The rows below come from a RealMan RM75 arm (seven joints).
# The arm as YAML. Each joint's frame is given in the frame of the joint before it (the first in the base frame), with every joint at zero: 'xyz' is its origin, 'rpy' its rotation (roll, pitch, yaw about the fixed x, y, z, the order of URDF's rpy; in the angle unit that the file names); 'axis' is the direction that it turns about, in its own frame. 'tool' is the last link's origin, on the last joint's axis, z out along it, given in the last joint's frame.
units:
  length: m
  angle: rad
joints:
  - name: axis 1
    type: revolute
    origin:
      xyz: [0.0, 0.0, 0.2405]
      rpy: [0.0, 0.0, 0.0]
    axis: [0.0, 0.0, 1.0]
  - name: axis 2
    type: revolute
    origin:
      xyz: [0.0, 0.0, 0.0]
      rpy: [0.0, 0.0, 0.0]
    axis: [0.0, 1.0, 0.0]
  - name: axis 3
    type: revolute
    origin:
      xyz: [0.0, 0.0, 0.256]
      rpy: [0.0, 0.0, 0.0]
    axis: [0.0, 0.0, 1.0]
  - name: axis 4
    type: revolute
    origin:
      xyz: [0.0, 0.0, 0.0]
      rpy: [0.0, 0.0, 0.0]
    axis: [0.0, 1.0, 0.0]
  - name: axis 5
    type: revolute
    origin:
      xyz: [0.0, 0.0, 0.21]
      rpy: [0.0, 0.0, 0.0]
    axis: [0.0, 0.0, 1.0]
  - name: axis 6
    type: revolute
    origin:
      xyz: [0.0, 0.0, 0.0]
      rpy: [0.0, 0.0, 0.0]
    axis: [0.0, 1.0, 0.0]
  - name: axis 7
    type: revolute
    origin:
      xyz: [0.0, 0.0, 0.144]
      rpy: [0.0, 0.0, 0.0]
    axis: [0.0, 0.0, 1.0]
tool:
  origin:
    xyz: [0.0, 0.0, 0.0]
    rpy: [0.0, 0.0, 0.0]
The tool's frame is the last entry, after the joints.
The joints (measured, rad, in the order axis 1, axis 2, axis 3, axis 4, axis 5, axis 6, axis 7), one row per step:
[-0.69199, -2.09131, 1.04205, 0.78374, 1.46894, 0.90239, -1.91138]
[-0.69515, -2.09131, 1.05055, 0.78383, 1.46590, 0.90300, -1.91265]
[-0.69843, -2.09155, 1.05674, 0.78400, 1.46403, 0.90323, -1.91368]
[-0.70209, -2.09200, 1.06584, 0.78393, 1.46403, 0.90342, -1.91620]
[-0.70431, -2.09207, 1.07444, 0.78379, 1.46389, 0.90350, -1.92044]
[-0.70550, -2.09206, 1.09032, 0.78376, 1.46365, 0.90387, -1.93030]
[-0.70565, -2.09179, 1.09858, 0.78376, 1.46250, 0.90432, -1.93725]
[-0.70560, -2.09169, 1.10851, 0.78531, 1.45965, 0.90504, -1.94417]
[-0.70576, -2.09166, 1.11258, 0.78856, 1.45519, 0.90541, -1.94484]
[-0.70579, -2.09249, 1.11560, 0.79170, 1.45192, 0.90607, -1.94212]
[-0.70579, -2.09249, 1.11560, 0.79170, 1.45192, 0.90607, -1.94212]
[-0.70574, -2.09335, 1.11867, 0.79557, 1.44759, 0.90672, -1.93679]
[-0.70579, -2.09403, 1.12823, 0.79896, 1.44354, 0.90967, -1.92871]
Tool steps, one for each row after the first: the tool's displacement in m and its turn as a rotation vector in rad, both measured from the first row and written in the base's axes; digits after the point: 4 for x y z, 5 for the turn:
[0.0026, -0.0001, -0.0016, -0.00590, 0.00075, -0.00705]
[0.0049, 0.0000, -0.0028, -0.01027, 0.00145, -0.01303]
[0.0075, -0.0002, -0.0050, -0.01789, 0.00439, -0.01986]
[0.0094, -0.0006, -0.0069, -0.02563, 0.00604, -0.02386]
[0.0115, -0.0017, -0.0103, -0.04073, 0.00784, -0.02744]
[0.0124, -0.0023, -0.0119, -0.04918, 0.00672, -0.02787]
[0.0139, -0.0030, -0.0135, -0.05774, 0.00487, -0.03019]
[0.0155, -0.0031, -0.0134, -0.05810, 0.00258, -0.03448]
[0.0169, -0.0034, -0.0135, -0.05731, 0.00243, -0.04031]
[0.0169, -0.0034, -0.0135, -0.05731, 0.00243, -0.04031]
[0.0186, -0.0036, -0.0135, -0.05475, 0.00308, -0.04810]
[0.0210, -0.0046, -0.0150, -0.05711, 0.00917, -0.06203]

